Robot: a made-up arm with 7 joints.
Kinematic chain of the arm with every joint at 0, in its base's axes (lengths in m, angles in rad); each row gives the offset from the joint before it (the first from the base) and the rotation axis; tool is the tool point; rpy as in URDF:
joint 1: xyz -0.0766 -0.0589 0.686 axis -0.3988 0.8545 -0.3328
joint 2: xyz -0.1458 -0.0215 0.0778 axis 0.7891 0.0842 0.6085
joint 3: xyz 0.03 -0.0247 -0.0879 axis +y
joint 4: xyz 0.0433 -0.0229 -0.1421 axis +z
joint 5: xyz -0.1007 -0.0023 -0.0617 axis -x
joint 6: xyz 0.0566 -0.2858 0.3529 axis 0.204 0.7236 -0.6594
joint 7: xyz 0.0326 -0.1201 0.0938 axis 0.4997 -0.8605 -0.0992
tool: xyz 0.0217 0.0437 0.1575 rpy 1.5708 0 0
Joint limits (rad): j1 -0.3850..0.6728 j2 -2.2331..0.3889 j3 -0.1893..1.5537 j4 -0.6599..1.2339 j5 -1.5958..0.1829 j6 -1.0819..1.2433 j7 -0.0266..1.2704
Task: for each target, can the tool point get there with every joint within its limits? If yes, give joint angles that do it. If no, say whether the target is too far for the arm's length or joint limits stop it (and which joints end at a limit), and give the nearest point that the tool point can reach.
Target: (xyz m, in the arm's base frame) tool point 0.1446 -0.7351 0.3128
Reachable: yes | joints -0.1770 -0.4053 0.8866 1.0018 -0.6918 0.8504 0.5853
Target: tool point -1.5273 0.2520 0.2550
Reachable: no: too far | nearest point -1.0895 0.0939 0.4030 | short by 0.488 m
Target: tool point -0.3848 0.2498 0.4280
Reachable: no: joint limits stop it (at a limit: joint 1, joint 2, joint 3, joint 4, joint 6) | nearest point -0.4273 0.3313 0.5426 | short by 0.147 m
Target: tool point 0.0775 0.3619 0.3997
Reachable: no: joint limits stop it (at a limit: joint 1, joint 2, joint 4, joint 5, joint 6) | nearest point -0.0108 0.3183 0.6005 | short by 0.224 m
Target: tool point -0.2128 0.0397 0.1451
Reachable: no: joint limits stop it (at a limit: joint 2, joint 3, joint 4, joint 7) | nearest point -0.1790 -0.0679 0.0955 | short by 0.123 m
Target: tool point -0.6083 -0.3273 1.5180
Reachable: yes | joints 0.4640 -1.8228 0.9513 0.9153 -0.9087 -0.5921 0.5642
